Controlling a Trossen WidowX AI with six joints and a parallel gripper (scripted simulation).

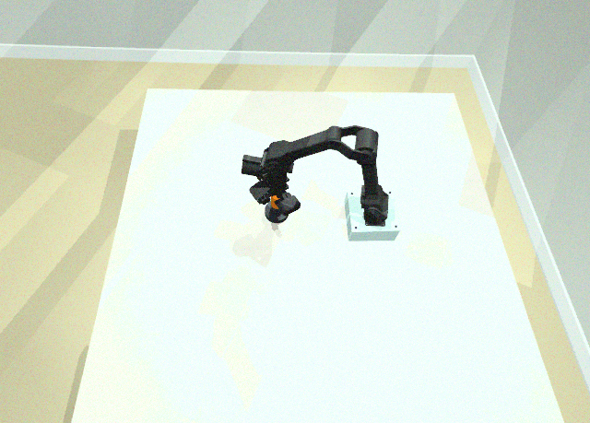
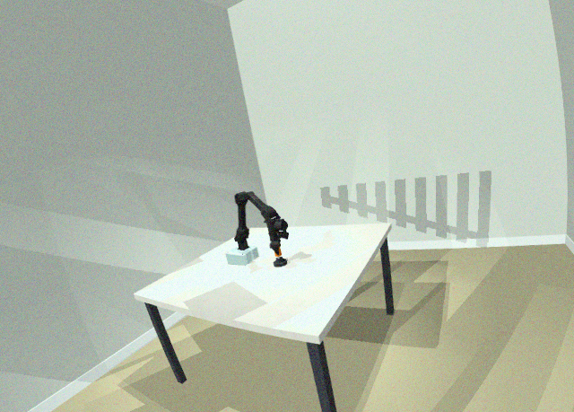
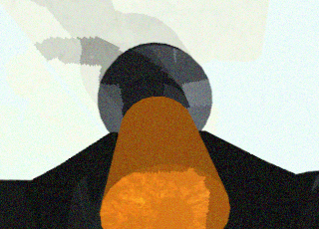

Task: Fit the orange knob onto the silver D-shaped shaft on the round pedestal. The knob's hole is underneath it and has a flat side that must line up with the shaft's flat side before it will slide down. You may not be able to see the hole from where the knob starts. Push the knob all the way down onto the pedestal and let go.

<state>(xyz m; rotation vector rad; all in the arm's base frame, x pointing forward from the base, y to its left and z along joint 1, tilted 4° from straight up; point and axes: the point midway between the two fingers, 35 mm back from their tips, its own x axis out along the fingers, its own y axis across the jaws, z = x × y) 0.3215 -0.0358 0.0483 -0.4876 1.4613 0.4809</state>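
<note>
My gripper tip is 30 mm below the orange knob. The rest, counted from my gripper tip: round pedestal 40 mm below.
</note>
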